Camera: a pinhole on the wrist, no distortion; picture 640 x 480 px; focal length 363.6 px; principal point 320.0 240.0 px. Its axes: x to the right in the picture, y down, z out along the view. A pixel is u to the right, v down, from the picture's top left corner.
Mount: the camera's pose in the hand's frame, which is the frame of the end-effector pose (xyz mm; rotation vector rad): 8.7 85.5 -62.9 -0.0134 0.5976 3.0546
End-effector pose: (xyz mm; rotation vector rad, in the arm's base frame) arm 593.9 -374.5 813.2 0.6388 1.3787 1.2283
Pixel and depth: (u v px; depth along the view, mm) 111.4 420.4 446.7
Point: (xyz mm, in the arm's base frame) 934.8 3.7 829.8
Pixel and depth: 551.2 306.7 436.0
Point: 950.9 -450.1 1143.8
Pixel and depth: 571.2 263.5 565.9
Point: 1047.8 -491.6 1287.2
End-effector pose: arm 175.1 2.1 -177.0 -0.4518 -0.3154 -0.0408
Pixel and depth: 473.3 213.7 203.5
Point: 86.4 211.7 -174.9
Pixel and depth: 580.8 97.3 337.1
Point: -63.6 387.7 -225.3
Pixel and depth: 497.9 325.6 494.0
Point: -159.0 337.6 48.2
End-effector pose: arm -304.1 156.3 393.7 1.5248 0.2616 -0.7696
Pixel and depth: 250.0 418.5 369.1
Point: -323.2 -202.4 418.5
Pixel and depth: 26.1 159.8 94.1
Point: -164.0 97.4 453.2
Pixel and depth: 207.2 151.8 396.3
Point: -96.6 -179.5 587.2
